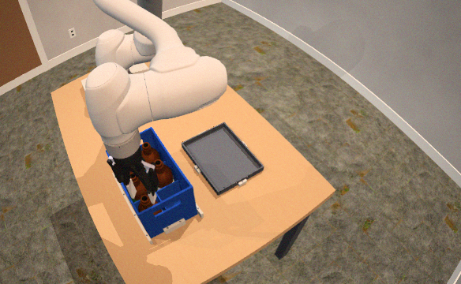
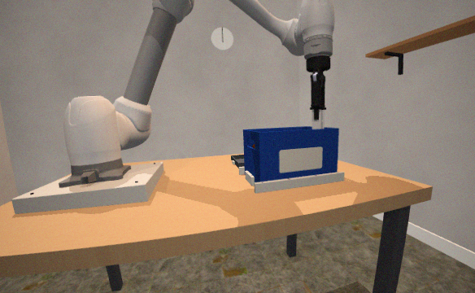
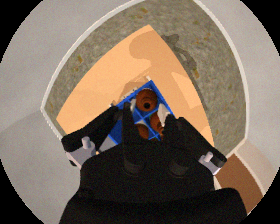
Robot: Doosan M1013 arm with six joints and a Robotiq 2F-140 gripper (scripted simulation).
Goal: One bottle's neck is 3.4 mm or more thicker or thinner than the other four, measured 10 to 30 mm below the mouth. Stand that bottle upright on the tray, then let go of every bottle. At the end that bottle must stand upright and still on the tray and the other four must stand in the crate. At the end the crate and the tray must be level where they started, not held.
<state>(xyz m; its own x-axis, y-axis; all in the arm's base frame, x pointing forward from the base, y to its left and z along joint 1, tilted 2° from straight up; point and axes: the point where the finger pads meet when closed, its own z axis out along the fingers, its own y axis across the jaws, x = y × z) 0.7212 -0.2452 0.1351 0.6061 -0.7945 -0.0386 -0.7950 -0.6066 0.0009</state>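
Right now my hand is 9 cm past the bottle, 1 cm to the right of it and 11 cm above it. From my hand the other things lie so: blue crate: 8 cm behind, 6 cm to the left, 12 cm below; then dark tray: 6 cm behind, 34 cm to the left, 19 cm below.
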